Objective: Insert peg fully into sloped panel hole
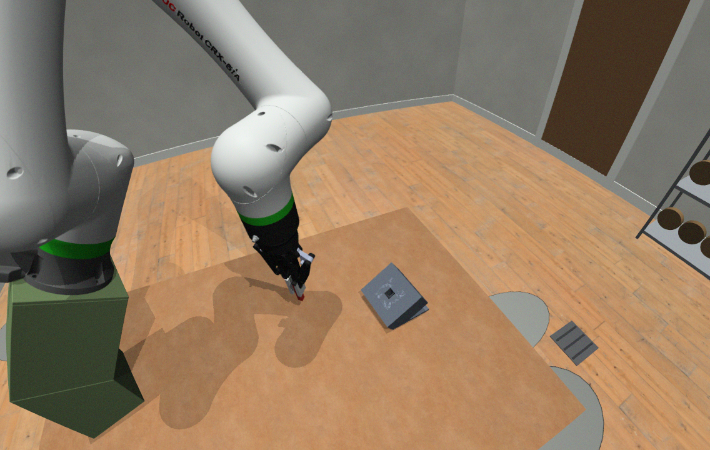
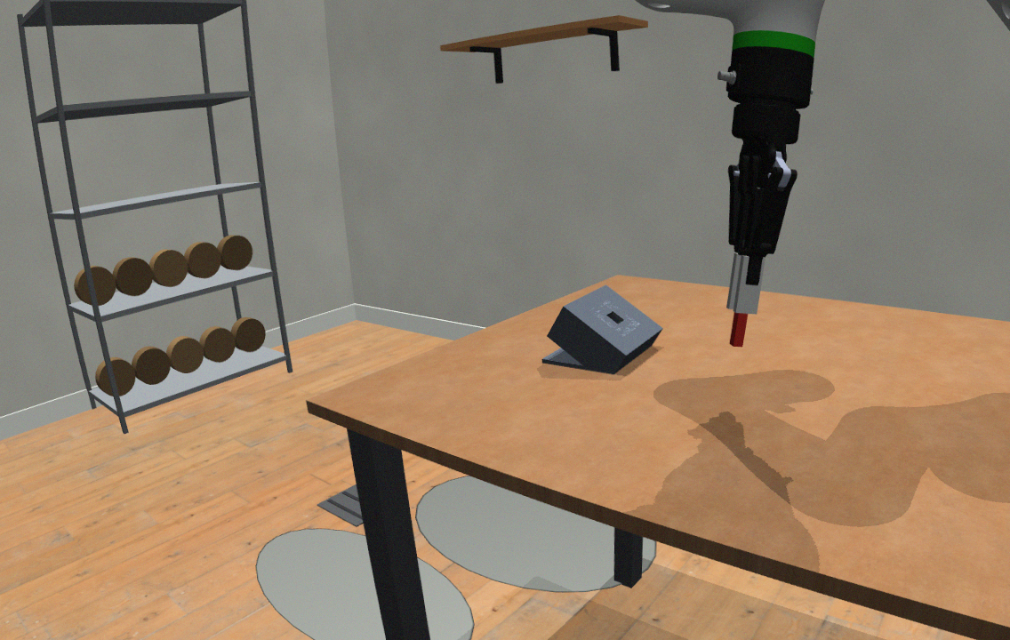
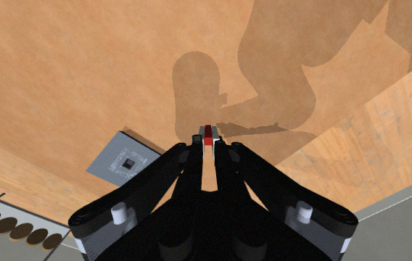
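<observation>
The red peg lies 3 cm below my hand.
</observation>
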